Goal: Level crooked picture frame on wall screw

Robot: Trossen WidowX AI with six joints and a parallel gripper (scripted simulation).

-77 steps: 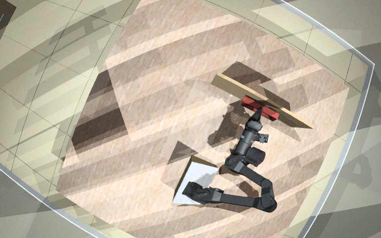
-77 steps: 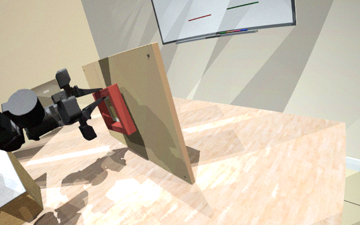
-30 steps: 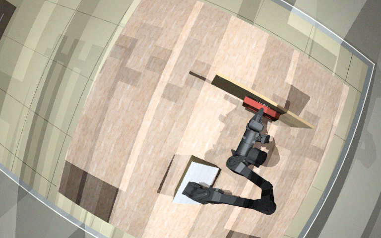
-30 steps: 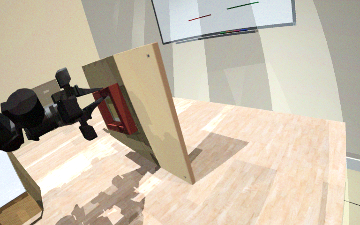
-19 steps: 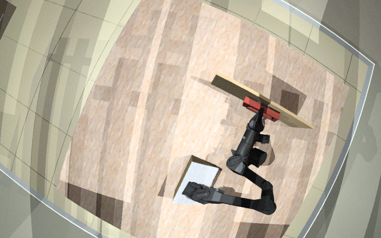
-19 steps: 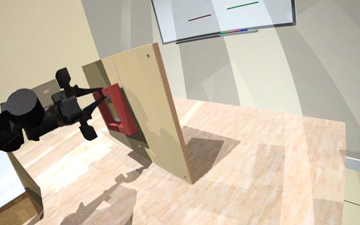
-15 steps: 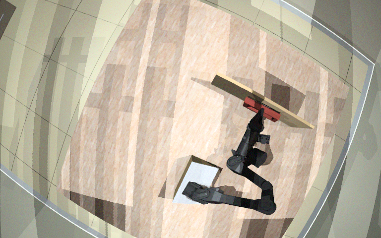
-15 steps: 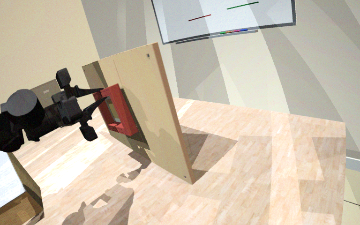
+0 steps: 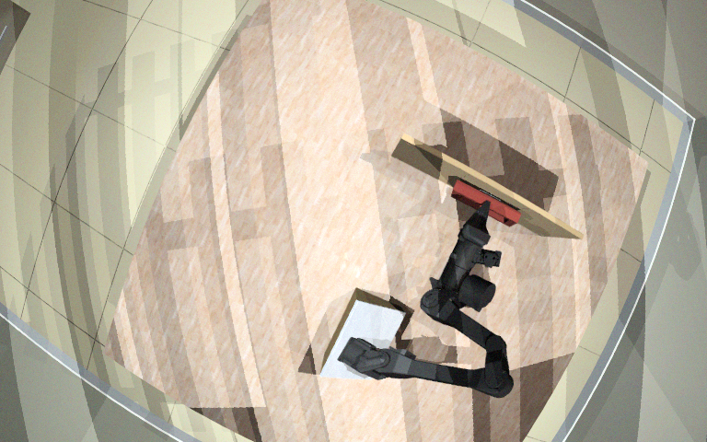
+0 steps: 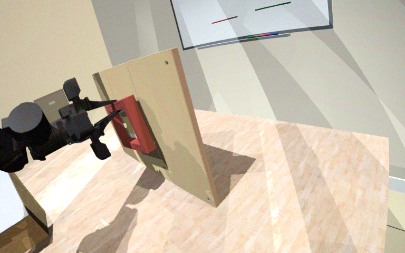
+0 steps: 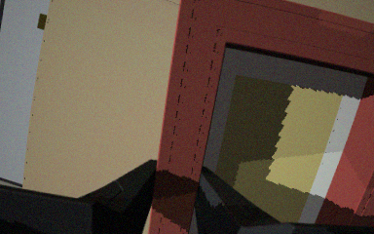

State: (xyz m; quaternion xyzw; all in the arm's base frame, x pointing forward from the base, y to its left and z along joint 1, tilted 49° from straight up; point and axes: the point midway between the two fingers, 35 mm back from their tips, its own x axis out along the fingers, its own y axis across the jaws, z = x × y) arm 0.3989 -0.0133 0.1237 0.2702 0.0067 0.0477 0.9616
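The red picture frame is 5 cm below my gripper tip, 1 cm to the right of it and 1 cm ahead of it. Also, from my gripper tip: tan wall board: 7 cm below, 2 cm ahead.
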